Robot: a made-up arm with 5 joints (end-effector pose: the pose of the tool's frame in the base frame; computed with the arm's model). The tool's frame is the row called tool. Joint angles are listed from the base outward.
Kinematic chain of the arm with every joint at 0, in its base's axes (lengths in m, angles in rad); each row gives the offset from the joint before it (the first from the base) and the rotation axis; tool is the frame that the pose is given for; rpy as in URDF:
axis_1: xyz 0.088 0 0.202 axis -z
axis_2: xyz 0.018 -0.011 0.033 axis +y
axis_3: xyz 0.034 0 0.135 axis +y
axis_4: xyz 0.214 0 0.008 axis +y
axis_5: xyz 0.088 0.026 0 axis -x
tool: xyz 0 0 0 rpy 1.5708 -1.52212 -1.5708
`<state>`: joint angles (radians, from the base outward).
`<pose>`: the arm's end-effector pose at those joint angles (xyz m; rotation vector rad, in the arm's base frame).
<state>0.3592 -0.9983 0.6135 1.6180 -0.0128</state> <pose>0.2313 -0.0378 0.3414 -0.0504 -0.3363 -0.4166</pose>
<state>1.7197 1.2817 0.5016 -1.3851 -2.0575</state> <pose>0.0730 -0.2009 -0.0041 -0.2850 1.4563 2.1046</pose>
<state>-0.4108 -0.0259 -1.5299 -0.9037 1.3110</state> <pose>0.0594 0.0039 0.6404 0.9958 2.1959 0.8522</pose>
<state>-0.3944 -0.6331 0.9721 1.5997 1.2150</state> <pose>0.2100 0.0670 0.2182 0.1535 0.3777 1.5415</pose>
